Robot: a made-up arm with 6 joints. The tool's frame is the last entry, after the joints. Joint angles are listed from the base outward. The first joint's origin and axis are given. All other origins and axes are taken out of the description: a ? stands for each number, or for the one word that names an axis. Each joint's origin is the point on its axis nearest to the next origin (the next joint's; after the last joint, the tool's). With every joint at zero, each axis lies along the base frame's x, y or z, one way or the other. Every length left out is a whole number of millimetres.
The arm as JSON. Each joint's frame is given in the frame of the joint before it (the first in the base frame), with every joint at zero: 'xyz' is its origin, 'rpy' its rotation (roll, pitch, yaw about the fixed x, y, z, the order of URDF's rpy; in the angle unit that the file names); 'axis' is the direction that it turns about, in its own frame. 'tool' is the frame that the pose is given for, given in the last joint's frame.
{
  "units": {
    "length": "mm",
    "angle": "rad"
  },
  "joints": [
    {
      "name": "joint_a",
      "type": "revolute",
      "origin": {
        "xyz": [
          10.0,
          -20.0,
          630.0
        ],
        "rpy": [
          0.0,
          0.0,
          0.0
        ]
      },
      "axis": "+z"
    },
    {
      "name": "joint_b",
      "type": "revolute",
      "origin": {
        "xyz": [
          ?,
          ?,
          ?
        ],
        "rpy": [
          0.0,
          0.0,
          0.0
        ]
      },
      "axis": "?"
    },
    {
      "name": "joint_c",
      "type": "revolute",
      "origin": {
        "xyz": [
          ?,
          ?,
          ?
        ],
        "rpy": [
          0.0,
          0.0,
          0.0
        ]
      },
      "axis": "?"
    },
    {
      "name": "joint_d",
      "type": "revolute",
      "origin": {
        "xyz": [
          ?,
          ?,
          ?
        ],
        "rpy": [
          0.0,
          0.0,
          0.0
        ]
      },
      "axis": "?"
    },
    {
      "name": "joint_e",
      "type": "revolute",
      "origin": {
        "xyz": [
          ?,
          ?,
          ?
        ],
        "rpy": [
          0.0,
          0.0,
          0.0
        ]
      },
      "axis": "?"
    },
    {
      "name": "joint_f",
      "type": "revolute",
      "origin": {
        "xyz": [
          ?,
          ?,
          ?
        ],
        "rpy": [
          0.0,
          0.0,
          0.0
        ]
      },
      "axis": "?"
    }
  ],
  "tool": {
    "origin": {
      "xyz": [
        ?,
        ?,
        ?
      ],
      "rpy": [
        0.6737,
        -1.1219,
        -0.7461
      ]
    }
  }
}
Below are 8 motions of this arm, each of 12 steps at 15 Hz.
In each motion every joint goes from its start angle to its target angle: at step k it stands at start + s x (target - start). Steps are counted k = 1, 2, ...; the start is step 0. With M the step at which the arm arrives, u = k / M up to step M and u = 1 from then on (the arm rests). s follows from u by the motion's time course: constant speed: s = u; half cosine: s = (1 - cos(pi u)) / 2; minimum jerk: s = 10 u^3 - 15 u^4 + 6 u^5.
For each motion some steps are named. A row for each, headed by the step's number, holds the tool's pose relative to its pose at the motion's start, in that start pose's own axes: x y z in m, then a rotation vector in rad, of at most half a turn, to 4 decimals.
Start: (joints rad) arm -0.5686 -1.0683 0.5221 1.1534 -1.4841 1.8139
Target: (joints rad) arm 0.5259 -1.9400 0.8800 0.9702 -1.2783 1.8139
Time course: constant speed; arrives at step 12
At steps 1, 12:
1: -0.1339 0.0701 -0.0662 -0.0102 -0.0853 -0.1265
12: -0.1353 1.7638 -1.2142 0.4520 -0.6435 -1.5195

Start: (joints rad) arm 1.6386 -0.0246 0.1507 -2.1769 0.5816 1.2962
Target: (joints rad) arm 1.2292 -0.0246 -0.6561 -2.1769 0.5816 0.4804
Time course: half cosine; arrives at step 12
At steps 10, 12:
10: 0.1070 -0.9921 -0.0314 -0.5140 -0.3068 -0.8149
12: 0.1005 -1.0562 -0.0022 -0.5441 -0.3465 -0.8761

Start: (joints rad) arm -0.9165 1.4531 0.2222 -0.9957 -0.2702 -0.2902
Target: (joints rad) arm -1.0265 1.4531 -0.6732 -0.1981 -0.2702 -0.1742
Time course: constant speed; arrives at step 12
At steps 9, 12:
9: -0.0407 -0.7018 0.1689 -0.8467 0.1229 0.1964
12: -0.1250 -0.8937 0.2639 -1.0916 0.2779 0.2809

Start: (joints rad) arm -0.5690 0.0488 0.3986 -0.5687 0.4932 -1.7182
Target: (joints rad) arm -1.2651 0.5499 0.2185 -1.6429 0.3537 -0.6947
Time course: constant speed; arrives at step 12
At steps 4, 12:
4: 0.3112 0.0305 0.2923 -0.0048 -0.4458 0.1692
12: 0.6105 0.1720 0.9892 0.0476 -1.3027 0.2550

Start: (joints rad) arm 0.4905 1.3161 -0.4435 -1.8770 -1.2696 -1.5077
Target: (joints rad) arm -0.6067 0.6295 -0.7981 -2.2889 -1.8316 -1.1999
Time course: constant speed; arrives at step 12
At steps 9, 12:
9: -0.1875 -0.2284 -0.0586 -0.7418 1.0629 0.1884
12: -0.2618 -0.2813 0.0087 -0.8858 1.4545 0.3767

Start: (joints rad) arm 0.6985 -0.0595 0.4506 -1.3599 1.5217 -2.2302
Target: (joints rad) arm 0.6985 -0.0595 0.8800 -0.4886 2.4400 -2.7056
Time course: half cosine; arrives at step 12
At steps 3, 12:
3: -0.0059 -0.0662 -0.0726 0.0168 0.2107 -0.1086
12: -0.2384 -0.4502 -0.5394 0.1082 1.4619 -0.9558

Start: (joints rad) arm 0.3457 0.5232 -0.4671 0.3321 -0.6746 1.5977
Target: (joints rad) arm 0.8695 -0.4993 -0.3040 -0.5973 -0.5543 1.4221
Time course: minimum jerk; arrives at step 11
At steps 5, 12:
5: -0.0210 -0.1758 0.4717 -0.3748 -0.3355 -0.3787
12: -0.0470 -0.0489 1.1576 -0.6784 -1.2119 -0.6313

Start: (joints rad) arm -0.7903 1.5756 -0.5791 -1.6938 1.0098 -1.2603
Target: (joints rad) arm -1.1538 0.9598 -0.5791 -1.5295 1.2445 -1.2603
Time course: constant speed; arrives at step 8
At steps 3, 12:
3: -0.1985 0.0209 -0.0024 0.0760 0.0838 -0.2024
12: -0.4682 0.1957 -0.0338 0.2962 0.1510 -0.5482

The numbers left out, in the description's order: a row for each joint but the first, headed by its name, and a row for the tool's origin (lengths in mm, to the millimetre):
joint_b: xyz -30.0 -50.0 0.0, axis +y
joint_c: xyz -20.0 0.0 560.0, axis -y
joint_d: xyz 1240.0 0.0 -20.0, axis -x
joint_e: xyz 0.0 -310.0 0.0, axis -y
joint_f: xyz -10.0 0.0 10.0, axis -x
tool: xyz 0.0 30.0 20.0

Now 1 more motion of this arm.
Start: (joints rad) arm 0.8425 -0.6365 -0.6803 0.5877 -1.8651 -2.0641
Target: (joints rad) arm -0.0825 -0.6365 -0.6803 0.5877 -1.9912 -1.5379
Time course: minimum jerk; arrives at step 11
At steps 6, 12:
6: 0.4627 0.1215 -0.1702 -0.3380 -0.0623 -0.2446
12: 0.8007 0.0423 -0.2795 -0.5850 -0.0113 -0.4185

